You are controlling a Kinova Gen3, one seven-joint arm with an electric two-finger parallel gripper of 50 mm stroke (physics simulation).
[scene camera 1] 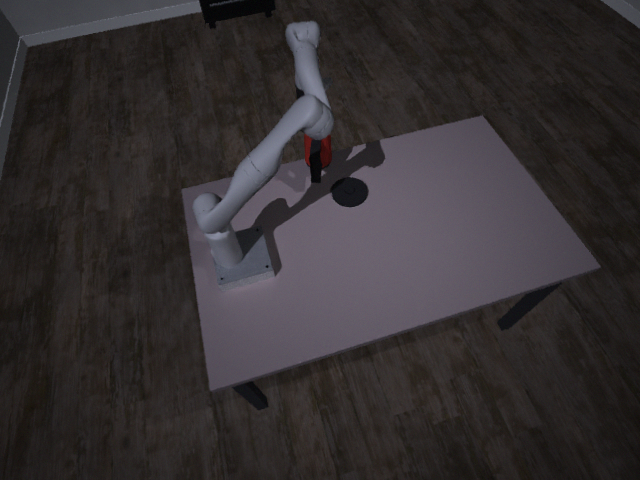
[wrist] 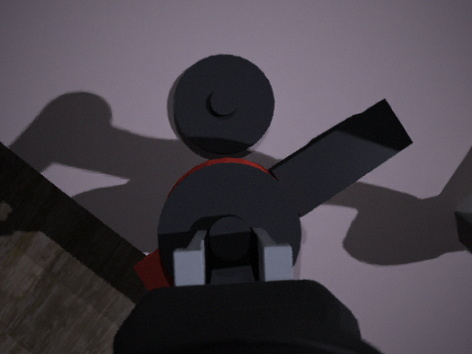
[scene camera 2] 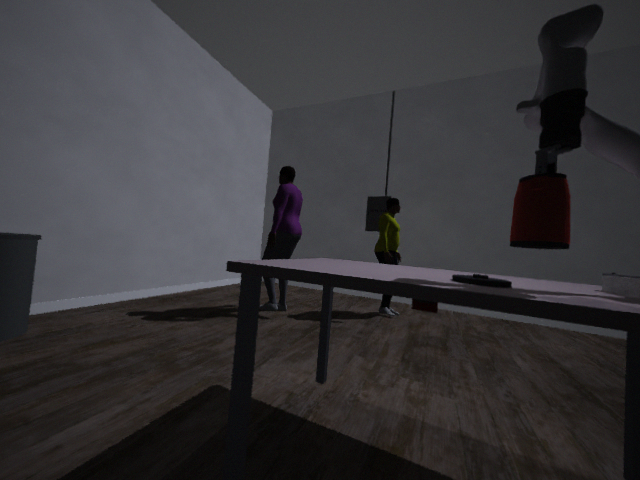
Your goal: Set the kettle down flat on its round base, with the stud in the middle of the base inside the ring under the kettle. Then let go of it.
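The kettle [scene camera 1: 325, 150] [scene camera 2: 541, 211] [wrist: 227, 190] is red with a dark lid and a long dark handle [scene camera 1: 315, 167] [wrist: 340, 155]. It hangs roughly upright, well above the table. The round base [scene camera 1: 340, 197] [scene camera 2: 498, 283] [wrist: 250, 82] is a dark disc lying flat on the table, with a stud [scene camera 2: 480, 276] [wrist: 223, 103] in its middle. The kettle is off to one side of the base, not over it. My gripper [scene camera 2: 545, 170] [wrist: 230, 247] is shut on the knob of the kettle's lid. In scene camera 1 the arm hides the gripper. The ring under the kettle is hidden.
The table [scene camera 1: 439, 232] has its far edge close to the kettle in scene camera 1. The arm's mounting plate [scene camera 1: 253, 253] stands at the table's left. A person in purple [scene camera 2: 287, 206] and one in yellow [scene camera 2: 391, 232] stand beyond the table.
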